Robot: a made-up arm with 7 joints. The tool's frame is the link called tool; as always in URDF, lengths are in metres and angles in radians. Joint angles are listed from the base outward. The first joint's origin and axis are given. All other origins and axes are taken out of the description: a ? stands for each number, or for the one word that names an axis. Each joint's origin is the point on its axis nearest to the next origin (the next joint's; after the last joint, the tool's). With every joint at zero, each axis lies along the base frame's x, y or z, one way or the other. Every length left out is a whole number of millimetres.
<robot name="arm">
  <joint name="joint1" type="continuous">
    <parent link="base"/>
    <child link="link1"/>
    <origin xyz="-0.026 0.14 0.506"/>
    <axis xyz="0 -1 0"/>
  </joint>
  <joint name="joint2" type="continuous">
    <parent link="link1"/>
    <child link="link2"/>
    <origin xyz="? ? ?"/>
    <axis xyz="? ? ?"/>
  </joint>
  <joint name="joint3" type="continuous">
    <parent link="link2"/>
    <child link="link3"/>
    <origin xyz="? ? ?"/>
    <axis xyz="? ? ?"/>
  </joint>
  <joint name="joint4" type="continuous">
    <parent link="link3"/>
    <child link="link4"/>
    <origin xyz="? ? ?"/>
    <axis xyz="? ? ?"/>
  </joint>
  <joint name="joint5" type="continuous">
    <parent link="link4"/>
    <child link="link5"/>
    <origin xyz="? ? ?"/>
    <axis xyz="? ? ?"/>
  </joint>
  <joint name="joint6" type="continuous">
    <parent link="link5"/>
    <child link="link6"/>
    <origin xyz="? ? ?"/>
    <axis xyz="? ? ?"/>
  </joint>
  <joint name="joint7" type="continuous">
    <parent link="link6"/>
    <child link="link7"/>
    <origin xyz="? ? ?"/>
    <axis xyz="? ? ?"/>
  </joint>
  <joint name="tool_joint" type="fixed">
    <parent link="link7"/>
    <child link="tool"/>
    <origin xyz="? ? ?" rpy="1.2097 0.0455 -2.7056"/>
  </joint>
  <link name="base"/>
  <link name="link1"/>
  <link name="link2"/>
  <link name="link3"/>
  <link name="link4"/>
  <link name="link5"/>
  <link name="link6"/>
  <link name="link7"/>
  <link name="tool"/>
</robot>
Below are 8 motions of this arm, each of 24 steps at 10 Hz.
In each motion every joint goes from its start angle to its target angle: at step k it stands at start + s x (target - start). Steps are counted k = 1, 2, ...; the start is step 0. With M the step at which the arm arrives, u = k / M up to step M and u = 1 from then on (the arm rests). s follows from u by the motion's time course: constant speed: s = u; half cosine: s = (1 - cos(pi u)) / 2; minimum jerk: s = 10 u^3 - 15 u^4 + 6 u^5.
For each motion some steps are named. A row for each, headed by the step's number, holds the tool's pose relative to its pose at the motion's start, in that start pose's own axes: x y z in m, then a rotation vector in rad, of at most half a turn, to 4 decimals.
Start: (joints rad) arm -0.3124 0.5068 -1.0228 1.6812 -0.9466 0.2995 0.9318
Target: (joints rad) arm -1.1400 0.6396 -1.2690 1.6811 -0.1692 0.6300 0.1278
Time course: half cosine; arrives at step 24
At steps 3, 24:
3: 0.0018 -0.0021 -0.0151 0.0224 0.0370 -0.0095
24: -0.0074 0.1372 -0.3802 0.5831 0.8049 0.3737

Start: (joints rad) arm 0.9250 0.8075 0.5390 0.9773 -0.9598 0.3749 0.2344
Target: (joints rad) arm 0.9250 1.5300 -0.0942 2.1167 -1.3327 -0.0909 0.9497
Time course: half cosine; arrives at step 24
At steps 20, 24:
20: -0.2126 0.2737 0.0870 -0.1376 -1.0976 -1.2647
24: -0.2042 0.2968 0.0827 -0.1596 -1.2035 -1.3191

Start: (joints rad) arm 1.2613 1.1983 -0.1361 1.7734 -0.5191 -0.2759 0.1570
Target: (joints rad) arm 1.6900 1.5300 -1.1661 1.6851 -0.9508 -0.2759 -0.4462
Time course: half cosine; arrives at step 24
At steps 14, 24:
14: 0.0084 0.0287 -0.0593 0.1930 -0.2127 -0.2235
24: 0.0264 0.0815 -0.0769 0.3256 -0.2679 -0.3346

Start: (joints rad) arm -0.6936 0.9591 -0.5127 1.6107 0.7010 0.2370 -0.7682
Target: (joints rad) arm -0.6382 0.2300 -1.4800 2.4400 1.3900 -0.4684 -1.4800
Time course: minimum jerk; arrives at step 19
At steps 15, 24:
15: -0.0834 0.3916 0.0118 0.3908 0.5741 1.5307
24: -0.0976 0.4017 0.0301 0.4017 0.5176 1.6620

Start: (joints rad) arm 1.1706 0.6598 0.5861 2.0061 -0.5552 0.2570 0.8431
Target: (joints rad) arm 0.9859 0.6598 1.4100 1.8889 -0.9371 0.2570 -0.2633
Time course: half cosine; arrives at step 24
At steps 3, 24:
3: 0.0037 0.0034 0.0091 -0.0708 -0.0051 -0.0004
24: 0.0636 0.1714 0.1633 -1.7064 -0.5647 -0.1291

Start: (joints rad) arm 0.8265 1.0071 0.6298 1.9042 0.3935 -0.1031 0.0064
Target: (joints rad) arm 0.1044 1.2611 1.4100 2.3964 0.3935 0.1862 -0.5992
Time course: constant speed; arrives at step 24
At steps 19, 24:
19: -0.1091 0.0557 -0.0408 -0.1455 -0.1858 -0.3631
24: -0.1311 0.0779 -0.0620 -0.1467 -0.1834 -0.4708

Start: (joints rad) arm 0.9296 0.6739 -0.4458 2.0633 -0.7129 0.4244 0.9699
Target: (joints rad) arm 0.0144 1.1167 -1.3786 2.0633 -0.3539 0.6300 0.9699
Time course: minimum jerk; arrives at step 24
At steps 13, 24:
13: 0.1058 0.0948 -0.2973 1.0558 0.0362 0.3974
24: 0.1338 0.3343 -0.3957 1.8532 0.0756 0.7485

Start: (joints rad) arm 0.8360 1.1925 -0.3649 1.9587 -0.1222 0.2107 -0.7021
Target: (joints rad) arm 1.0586 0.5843 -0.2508 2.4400 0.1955 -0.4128 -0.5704
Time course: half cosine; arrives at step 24
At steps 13, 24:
13: -0.1120 -0.0144 -0.0086 -0.0910 0.8789 -0.1507
24: -0.1868 -0.0147 0.0265 -0.1880 1.5059 -0.4458

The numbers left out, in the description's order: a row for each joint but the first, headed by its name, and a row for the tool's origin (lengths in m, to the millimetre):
joint2: xyz 0.038 0 -0.012, axis 1 0 0
joint3: xyz 0 -0.01 -0.236, axis 0 0 1
joint4: xyz 0.01 -0.002 0, axis 0 -1 0
joint5: xyz 0.019 0 -0.256, axis 0 0 1
joint6: xyz -0.027 -0.007 0, axis 0 1 0
joint7: xyz 0.011 0 -0.029, axis -1 0 0
tool: xyz 0 0.03 -0.018

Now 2 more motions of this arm.
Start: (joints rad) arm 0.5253 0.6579 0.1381 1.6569 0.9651 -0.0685 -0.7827
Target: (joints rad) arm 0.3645 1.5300 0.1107 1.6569 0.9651 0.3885 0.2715
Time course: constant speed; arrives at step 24
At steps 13, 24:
13: -0.0540 -0.0370 -0.0371 0.5427 -0.6405 0.1043
24: -0.0805 -0.0423 -0.0757 0.7692 -1.2269 0.3513

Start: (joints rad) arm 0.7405 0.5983 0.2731 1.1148 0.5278 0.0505 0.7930
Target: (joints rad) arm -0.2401 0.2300 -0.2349 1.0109 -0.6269 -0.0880 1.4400
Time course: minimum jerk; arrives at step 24
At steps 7, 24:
7: 0.0923 0.0160 0.0125 0.0258 -0.1301 0.3046
24: 0.4543 0.3996 -0.0371 0.7822 -0.2883 2.0163

